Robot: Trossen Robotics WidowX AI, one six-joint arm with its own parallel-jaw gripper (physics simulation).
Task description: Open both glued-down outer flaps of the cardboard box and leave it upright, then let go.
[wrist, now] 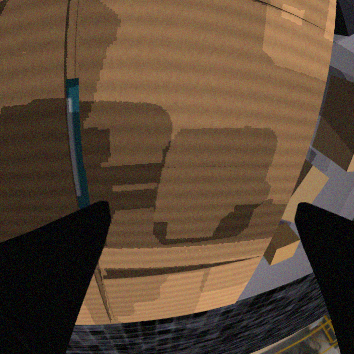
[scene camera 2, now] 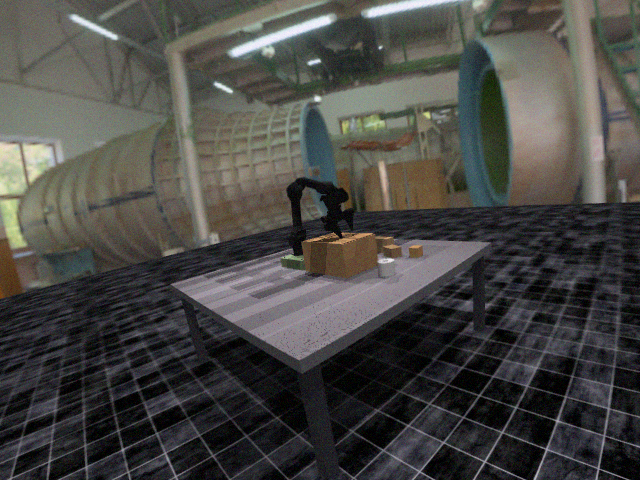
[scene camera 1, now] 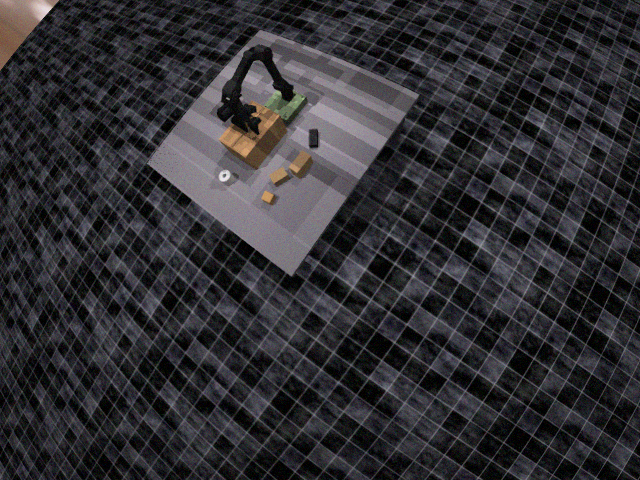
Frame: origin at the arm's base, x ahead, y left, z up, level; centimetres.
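Seen in the pictures: gripper, between the fingertips: (wrist: 206, 212) (scene camera 2: 347, 234) (scene camera 1: 252, 133); arm's base, origin of its link: (scene camera 2: 299, 254) (scene camera 1: 288, 96).
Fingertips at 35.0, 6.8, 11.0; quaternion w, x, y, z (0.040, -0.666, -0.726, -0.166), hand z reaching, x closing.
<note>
Pixels of each thing's top centre, then the offset from my fingertips to it, as dx, dy, dz. "*": a spot on its surface instead. Level surfaces: height alone.
- cardboard box, centre of its top: (wrist: 76, 174) (scene camera 2: 337, 237) (scene camera 1: 248, 127) -1.9, -5.4, -0.6
- broad top flap, a spot on its surface: (wrist: 215, 75) * -5.7, -0.3, -0.8
- grey strip, centre of its top: (wrist: 81, 154) -1.9, -5.4, -2.2
- white roll, centre of its top: (scene camera 2: 385, 260) (scene camera 1: 224, 175) +26.9, -5.0, -10.0
- black object, centre of its top: (scene camera 1: 313, 136) -20.5, +23.1, -12.8
- table, height of its surface: dz -16.2
The cardboard box (scene camera 1: 263, 146) (scene camera 2: 359, 255) stands upright on the table, beside the arm's base. In the wrist view, one broad top flap (wrist: 215, 75) fills the middle and the other flap (wrist: 30, 60) shows at the left. Both look about flat, with a narrow seam between them. A teal and grey strip (wrist: 75, 135) shows in that seam. A thin dark wedge-shaped gap runs across the cardboard near the far end. My gripper (scene camera 1: 255, 128) (scene camera 2: 346, 233) (wrist: 206, 212) is open and empty, pointing down close above the box top. I cannot tell whether a fingertip touches the cardboard.
Three small cardboard-coloured blocks (scene camera 1: 300, 163) (scene camera 1: 279, 176) (scene camera 1: 267, 197) lie beside the box. A white roll (scene camera 1: 224, 176) (scene camera 2: 386, 268) stands near the table edge. A black object (scene camera 1: 313, 138) lies on the table (scene camera 1: 289, 242). A green base plate (scene camera 1: 295, 106) (scene camera 2: 292, 261) is under the arm.
</note>
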